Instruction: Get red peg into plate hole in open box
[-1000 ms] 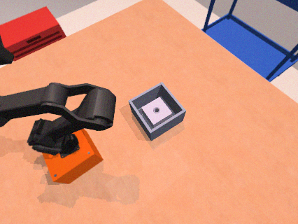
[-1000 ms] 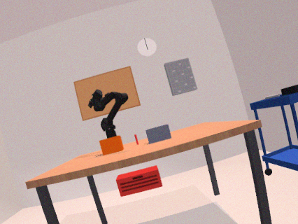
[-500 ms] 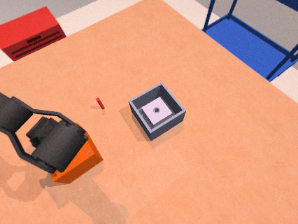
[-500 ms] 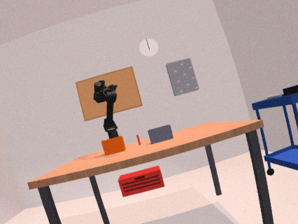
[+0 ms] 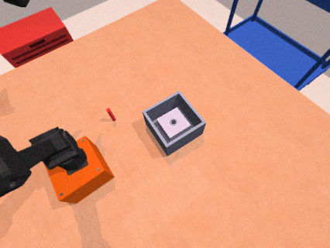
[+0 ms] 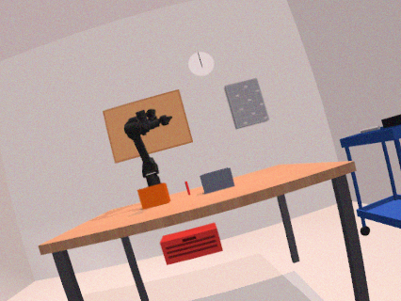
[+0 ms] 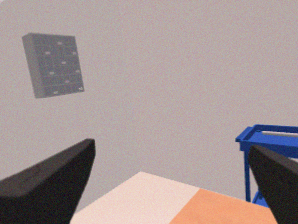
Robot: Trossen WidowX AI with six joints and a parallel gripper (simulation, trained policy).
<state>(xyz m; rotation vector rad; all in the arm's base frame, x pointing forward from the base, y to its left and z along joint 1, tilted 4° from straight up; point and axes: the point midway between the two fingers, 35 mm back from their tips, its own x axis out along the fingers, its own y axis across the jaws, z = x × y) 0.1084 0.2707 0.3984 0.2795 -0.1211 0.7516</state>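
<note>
Now: gripper tip 450 mm above the red peg, 180 mm to the left of it and 30 mm short of it. From my gripper tip the other things lie so: grey box (470 mm below, 330 mm to the right, 220 mm ahead); plate (450 mm below, 330 mm to the right, 220 mm ahead).
</note>
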